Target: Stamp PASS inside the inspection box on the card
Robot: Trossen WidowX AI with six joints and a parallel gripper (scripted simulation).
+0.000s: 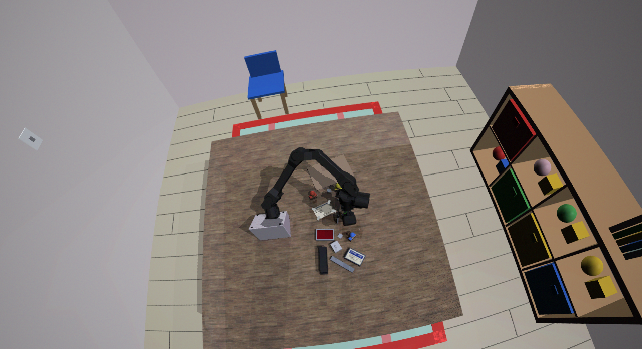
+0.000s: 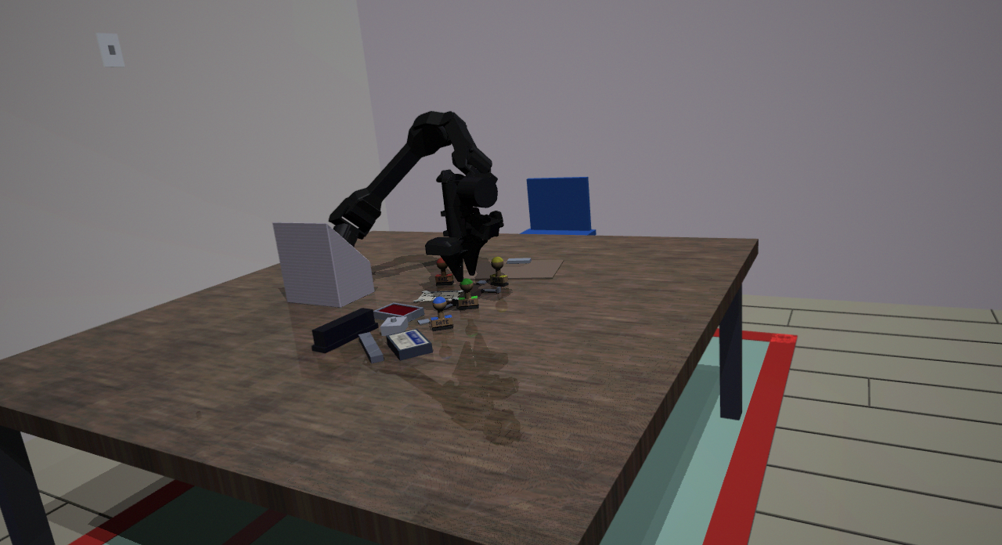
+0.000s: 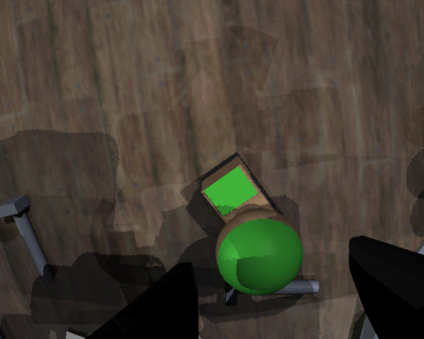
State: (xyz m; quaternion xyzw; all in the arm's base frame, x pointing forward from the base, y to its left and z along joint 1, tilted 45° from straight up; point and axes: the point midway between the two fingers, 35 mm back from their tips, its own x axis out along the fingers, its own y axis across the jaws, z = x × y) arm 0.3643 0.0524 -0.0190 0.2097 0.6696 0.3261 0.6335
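Now: the green-knobbed PASS stamp 50 mm below my gripper tip. Also, from my gripper tip: red ink pad 110 mm behind, 100 mm to the right, 60 mm below; then white inspection card 120 mm behind, 50 mm to the left, 70 mm below; then blue-knob stamp 20 mm ahead, 120 mm to the right, 50 mm below.
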